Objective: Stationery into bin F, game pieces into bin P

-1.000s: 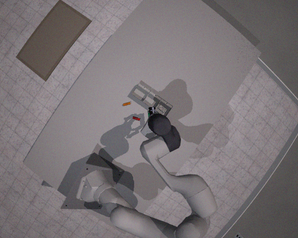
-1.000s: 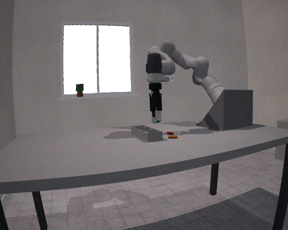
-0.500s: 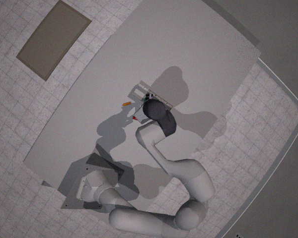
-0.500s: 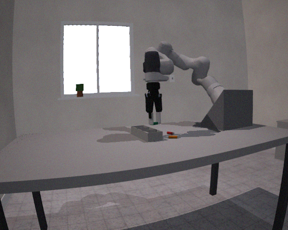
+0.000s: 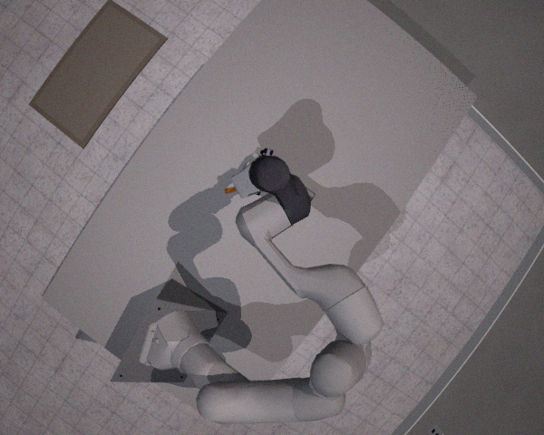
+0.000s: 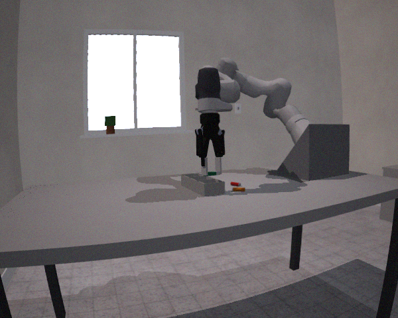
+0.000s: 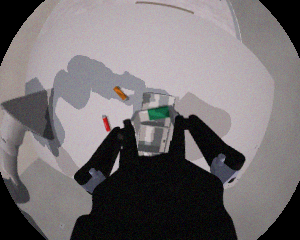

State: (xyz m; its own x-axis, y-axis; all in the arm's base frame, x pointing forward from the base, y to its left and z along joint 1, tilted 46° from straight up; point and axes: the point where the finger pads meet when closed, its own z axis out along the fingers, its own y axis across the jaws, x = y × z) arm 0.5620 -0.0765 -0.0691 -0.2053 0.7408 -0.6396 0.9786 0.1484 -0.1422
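Now: the small green item 30 mm below my hand and 10 mm behind it. Round my hand: red piece: 150 mm behind, 90 mm below, 50 mm to the right; then orange piece: 90 mm below, 90 mm behind, 40 mm to the left; then white spotted piece: 160 mm to the right, 90 mm below, 10 mm behind.
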